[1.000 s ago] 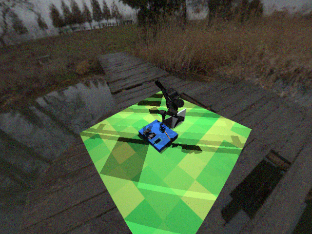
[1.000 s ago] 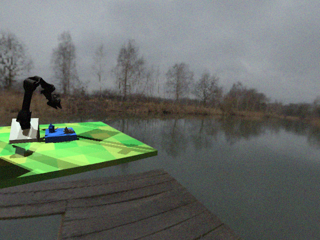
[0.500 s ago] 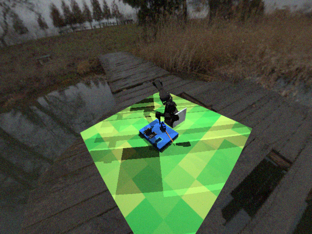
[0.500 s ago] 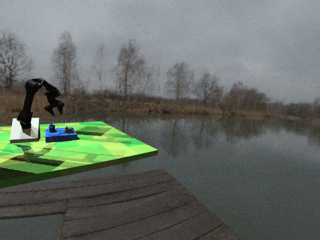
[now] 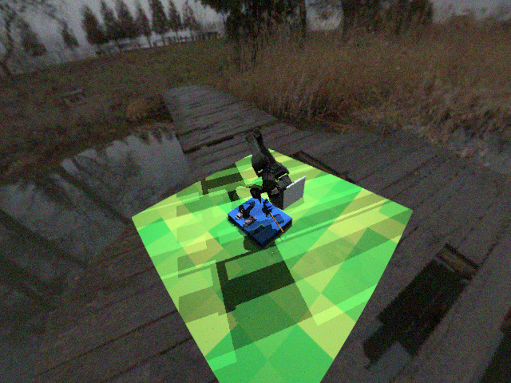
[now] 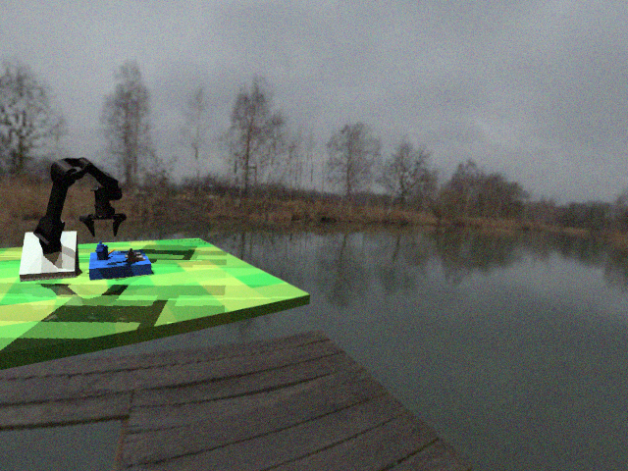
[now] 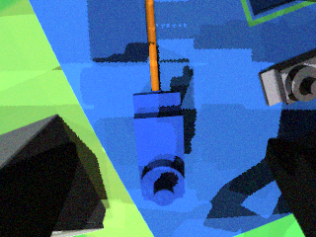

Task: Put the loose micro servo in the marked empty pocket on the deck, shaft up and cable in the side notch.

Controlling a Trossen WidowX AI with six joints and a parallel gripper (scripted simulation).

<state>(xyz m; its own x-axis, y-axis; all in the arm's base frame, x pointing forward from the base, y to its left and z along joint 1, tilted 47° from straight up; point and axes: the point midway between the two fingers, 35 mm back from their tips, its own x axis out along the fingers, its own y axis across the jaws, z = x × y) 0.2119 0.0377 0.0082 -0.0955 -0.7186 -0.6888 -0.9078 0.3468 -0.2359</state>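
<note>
My gripper tip is 12 cm above the blue robot deck, 3 cm to the left of it and 1 cm short of it.
</note>
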